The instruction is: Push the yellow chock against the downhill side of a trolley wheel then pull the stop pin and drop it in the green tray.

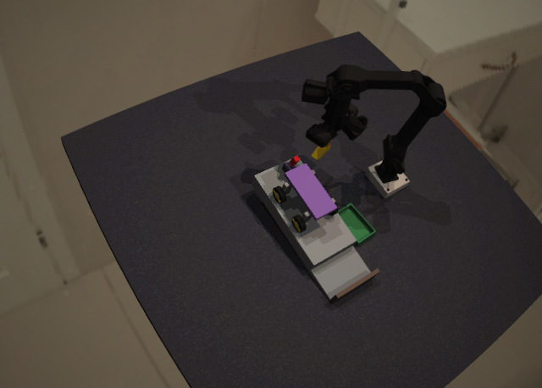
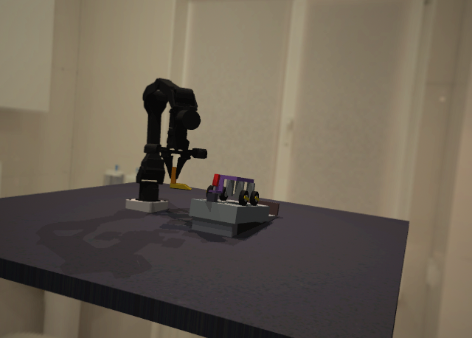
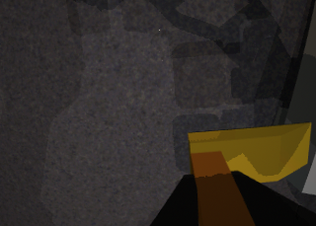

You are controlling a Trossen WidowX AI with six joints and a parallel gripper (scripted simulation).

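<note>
My gripper tip is 20 mm short of the yellow chock, 10 mm to the right of it and 10 mm above it. The rest, counted from my gripper tip: grey ramp 130 mm ahead, 150 mm to the left, 90 mm below; purple trolley 130 mm ahead, 150 mm to the left, 30 mm below; red-headed stop pin 130 mm ahead, 40 mm to the left, 10 mm below.
</note>
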